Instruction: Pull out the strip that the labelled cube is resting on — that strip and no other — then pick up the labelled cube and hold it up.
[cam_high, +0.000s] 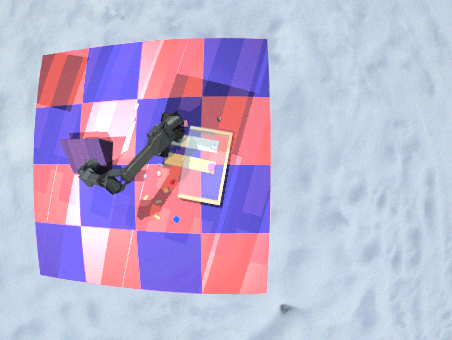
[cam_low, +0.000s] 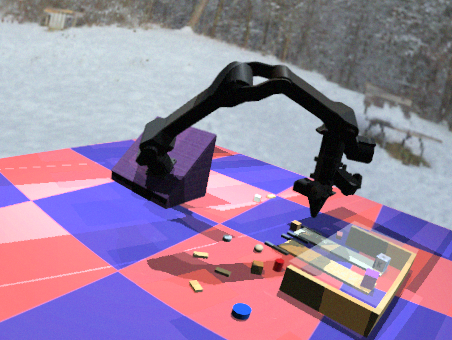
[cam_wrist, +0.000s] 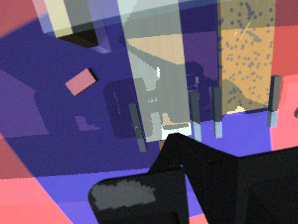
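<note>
Right now my gripper tip is 210 mm short of the labelled cube, 50 mm to the left of it and 30 mm above it. Also, from my gripper tip: blue disc 10 mm ahead, 380 mm to the right, 50 mm below; pink block 70 mm ahead, 70 mm to the left, 50 mm below.
</note>
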